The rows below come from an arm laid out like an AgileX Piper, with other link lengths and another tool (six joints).
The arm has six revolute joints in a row. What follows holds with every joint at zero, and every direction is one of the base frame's. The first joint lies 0.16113 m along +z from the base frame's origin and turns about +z. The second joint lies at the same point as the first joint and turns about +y. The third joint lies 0.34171 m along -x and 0.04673 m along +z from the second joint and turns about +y. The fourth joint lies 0.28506 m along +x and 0.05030 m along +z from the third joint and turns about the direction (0.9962, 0, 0.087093). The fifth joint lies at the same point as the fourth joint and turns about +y. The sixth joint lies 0.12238 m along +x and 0.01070 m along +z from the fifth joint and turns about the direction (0.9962, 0, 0.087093). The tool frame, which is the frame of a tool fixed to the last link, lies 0.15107 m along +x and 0.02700 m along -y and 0.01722 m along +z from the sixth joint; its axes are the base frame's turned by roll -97.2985, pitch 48.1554 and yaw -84.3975 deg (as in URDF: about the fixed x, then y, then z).
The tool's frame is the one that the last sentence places.
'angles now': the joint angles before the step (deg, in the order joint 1, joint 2, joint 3, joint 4, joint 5, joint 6). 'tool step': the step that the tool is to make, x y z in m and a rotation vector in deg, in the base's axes. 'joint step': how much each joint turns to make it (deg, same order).
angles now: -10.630 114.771 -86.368 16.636 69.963 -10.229
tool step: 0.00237 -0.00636 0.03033 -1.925 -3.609 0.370
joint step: 0.000 -3.932 0.000 -1.316 0.001 0.115
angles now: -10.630 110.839 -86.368 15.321 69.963 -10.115
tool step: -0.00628 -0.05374 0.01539 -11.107 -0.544 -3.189
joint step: -0.142 -2.284 -0.001 -11.641 -1.354 6.573
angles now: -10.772 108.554 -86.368 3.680 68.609 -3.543
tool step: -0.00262 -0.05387 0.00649 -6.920 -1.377 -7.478
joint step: -2.412 -0.251 -0.001 -7.535 -2.523 7.314
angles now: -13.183 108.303 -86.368 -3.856 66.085 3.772
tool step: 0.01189 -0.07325 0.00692 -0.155 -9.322 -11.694
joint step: -8.859 0.000 0.002 2.103 -8.813 2.709
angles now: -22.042 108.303 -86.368 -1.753 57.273 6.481
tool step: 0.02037 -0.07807 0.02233 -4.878 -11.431 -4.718
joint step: -7.302 0.001 0.000 1.753 -12.456 -3.103
